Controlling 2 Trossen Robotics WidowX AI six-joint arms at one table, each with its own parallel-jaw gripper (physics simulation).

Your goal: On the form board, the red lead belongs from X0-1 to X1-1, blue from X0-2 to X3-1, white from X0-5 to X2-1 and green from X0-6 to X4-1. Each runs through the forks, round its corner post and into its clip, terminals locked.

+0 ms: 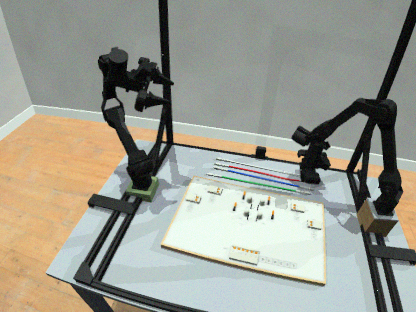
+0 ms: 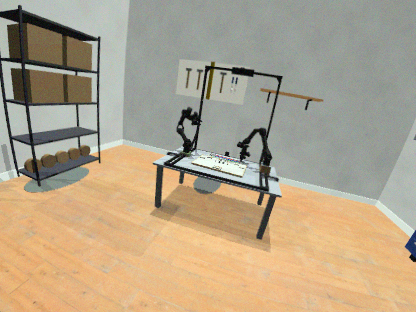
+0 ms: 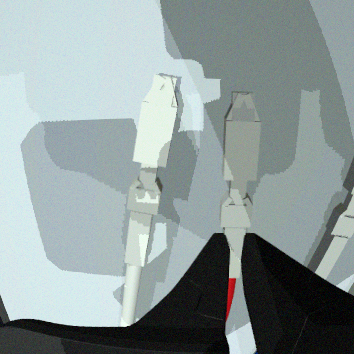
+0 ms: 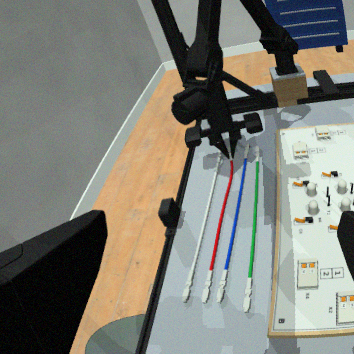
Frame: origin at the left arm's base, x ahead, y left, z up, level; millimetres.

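Where they show: left gripper, between the fingertips: (image 1: 302, 180) (image 2: 240, 161) (image 3: 232, 244) (image 4: 230, 157); right gripper, between the fingertips: (image 1: 171, 92) (image 2: 201, 123) (image 4: 228, 224); left arm's base, origin of its link: (image 1: 382, 208) (image 2: 266, 164) (image 4: 286, 69); right arm's base, origin of its link: (image 1: 142, 183) (image 2: 186, 151).
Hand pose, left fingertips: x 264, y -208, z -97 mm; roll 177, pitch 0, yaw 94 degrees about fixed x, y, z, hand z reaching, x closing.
Observation:
Each offset is from my left fingertips to the centre of the thing. "spot": to the spot under its first point.
Four leads lie side by side on the table behind the form board {dx +215, dy +267, dz +5 mm} (image 1: 225, 235) (image 4: 316, 246) (image 2: 219, 166): white {spot: dx +201, dy -56, dz +1 mm} (image 1: 256, 165) (image 4: 204, 225), red {spot: dx +174, dy -16, dz +0 mm} (image 1: 262, 173) (image 4: 221, 218), blue {spot: dx +174, dy +16, dz +1 mm} (image 1: 262, 178) (image 4: 233, 225) and green {spot: dx +199, dy +51, dz +1 mm} (image 1: 256, 183) (image 4: 253, 218). My left gripper (image 1: 309, 179) (image 3: 232, 244) (image 4: 230, 157) (image 2: 242, 159) is down at their right ends. It is shut on the red lead {spot: dx +24, dy +3, dz +2 mm} (image 3: 230, 295) just behind its grey terminal {dx -19, dy -1, dz -1 mm} (image 3: 241, 147). The white lead's terminal {dx -22, dy -30, dz -1 mm} (image 3: 156, 130) lies free beside it. My right gripper (image 1: 169, 91) (image 2: 197, 119) is open and empty, high above the table's left side.
The board carries the X0 connector {spot: dx +231, dy +401, dz +24 mm} (image 1: 244, 254) at its front, small connectors near its sides, and round posts (image 1: 254, 207) with orange clips in the middle. A black frame rail with a small block (image 1: 260, 152) runs along the table's back edge. A shelf rack (image 2: 99, 93) stands far off.

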